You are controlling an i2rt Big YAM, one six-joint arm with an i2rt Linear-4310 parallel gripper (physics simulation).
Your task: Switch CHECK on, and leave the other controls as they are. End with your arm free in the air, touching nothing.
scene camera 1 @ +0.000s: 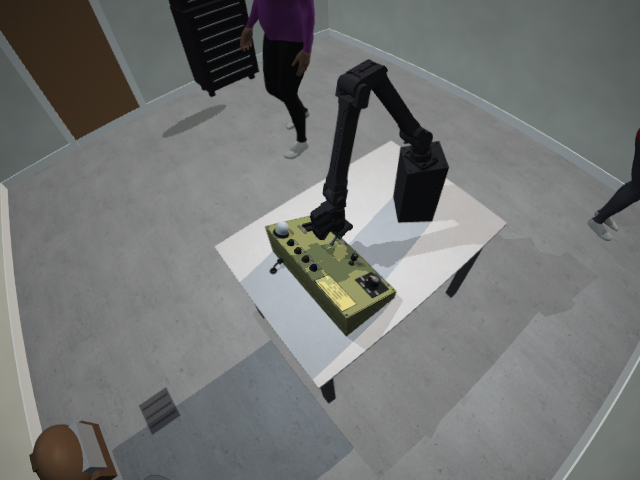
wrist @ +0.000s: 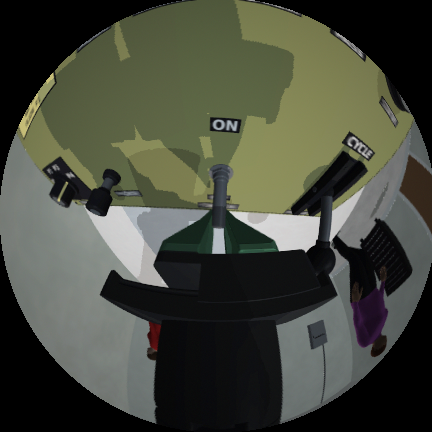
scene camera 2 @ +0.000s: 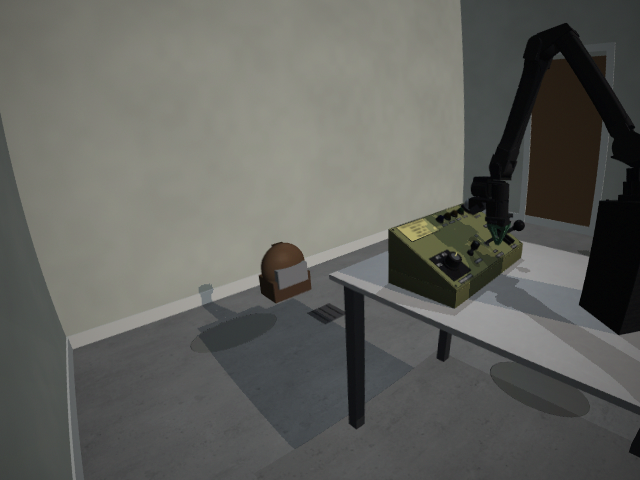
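Where they show: gripper, fingertip midpoint: (scene camera 1: pixel 339 237) (wrist: pixel 218 214) (scene camera 2: pixel 497 244); arm's base, origin of the base link: (scene camera 1: pixel 421 158).
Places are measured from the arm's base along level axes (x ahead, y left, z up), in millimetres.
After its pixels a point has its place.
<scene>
The olive control box (scene camera 1: pixel 323 255) {x 510, y 78, z -192 mm} (scene camera 2: pixel 421 289) {x 451, y 343, z -298 mm} (wrist: pixel 175 85) {x 505, y 67, z -195 mm} stands on the table. The CHECK switch is a thin grey toggle lever (scene camera 1: pixel 332 242) {x 442, y 31, z -213 mm} (wrist: pixel 220 187) {x 439, y 28, z -209 mm} below the ON label (wrist: pixel 225 125) {x 485, y 35, z -206 mm} in the wrist view. It leans away from that label, toward the box's lower edge; the small labels behind it are partly covered. My gripper (scene camera 1: pixel 338 237) {x 404, y 23, z -219 mm} (scene camera 2: pixel 498 241) {x 404, y 23, z -219 mm} (wrist: pixel 218 214) {x 404, y 23, z -219 mm} is shut, its green fingertips together right at the lever's free end. In the wrist view the lever overlaps the fingertips; whether they touch it I cannot tell.
The CYCLE lever (scene camera 2: pixel 518 225) {x 389, y -82, z -169 mm} (wrist: pixel 325 220) {x 436, y -89, z -198 mm} ends in a black ball close beside my gripper. On the other side are a black-tipped toggle (scene camera 2: pixel 474 246) {x 407, y 156, z -195 mm} (wrist: pixel 100 200) {x 419, y 136, z -191 mm} and a rotary knob (scene camera 1: pixel 372 281) {x 414, y 271, z -190 mm} (scene camera 2: pixel 453 258) {x 393, y 277, z -199 mm} (wrist: pixel 62 192) {x 409, y 245, z -202 mm}. A white dome (scene camera 1: pixel 281 228) {x 607, y -65, z -112 mm} and several small knobs line the box's far side.
</scene>
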